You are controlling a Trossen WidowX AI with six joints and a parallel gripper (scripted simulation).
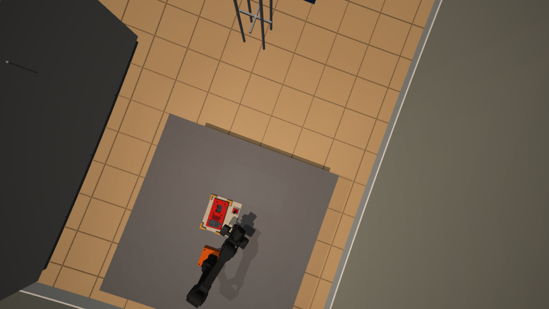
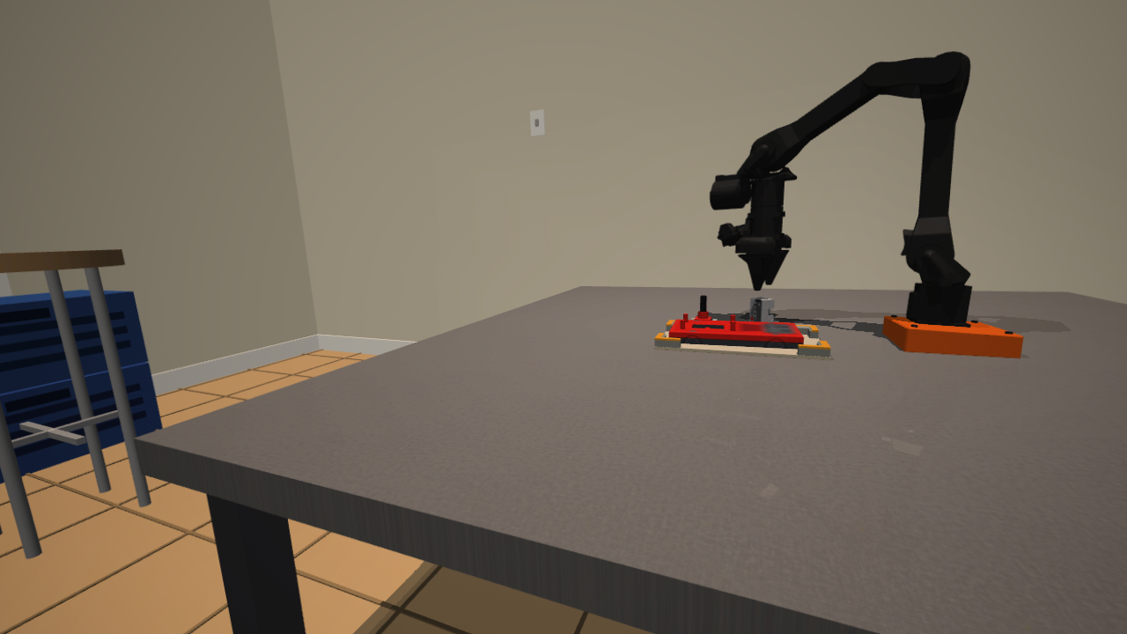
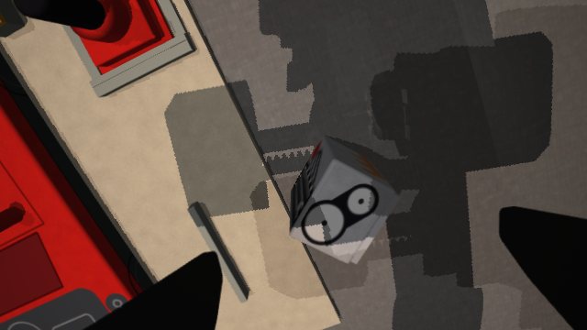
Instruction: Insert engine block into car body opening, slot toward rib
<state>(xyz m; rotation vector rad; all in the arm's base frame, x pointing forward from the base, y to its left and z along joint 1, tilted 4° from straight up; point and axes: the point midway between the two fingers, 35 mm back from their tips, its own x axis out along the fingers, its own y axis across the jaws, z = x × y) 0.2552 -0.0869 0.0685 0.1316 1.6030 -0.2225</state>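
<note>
Right now the grey engine block is 10 mm behind my gripper tip and 50 mm below it. The rest, counted from my gripper tip: thin grey bar (40 mm ahead, 160 mm to the left, 60 mm below).
</note>
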